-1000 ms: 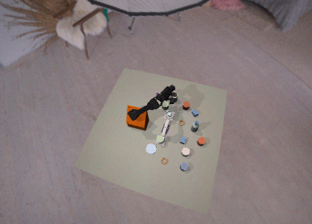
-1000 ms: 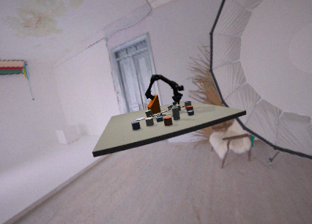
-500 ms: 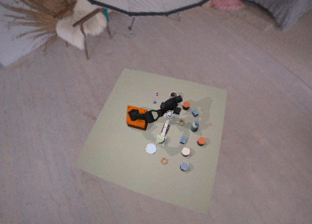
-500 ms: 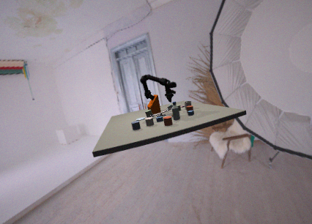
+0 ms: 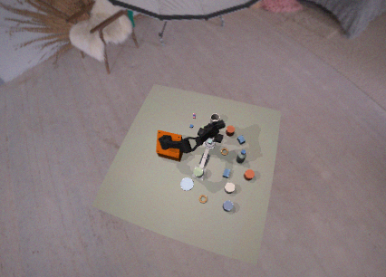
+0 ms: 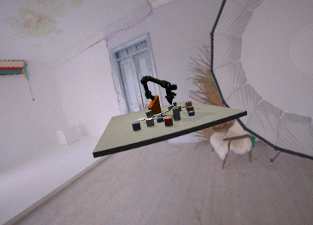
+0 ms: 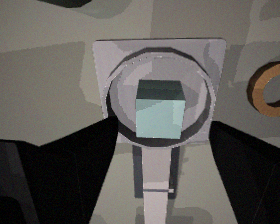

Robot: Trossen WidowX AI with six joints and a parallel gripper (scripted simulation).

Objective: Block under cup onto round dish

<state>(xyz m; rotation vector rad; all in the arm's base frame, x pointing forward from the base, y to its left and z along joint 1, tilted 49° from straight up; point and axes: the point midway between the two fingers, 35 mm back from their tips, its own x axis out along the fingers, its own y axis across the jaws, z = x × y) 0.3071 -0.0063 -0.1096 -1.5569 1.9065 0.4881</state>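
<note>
Right now the round dish is 350 mm to the right of my gripper tip, 130 mm behind it and 110 mm below it. The rest, counted from my gripper tip: balance beam 120 mm to the right, 80 mm below, 20 mm behind; then balance 120 mm to the right, 90 mm below, 20 mm behind; then green bottle 260 mm ahead, 80 mm to the right.
</note>
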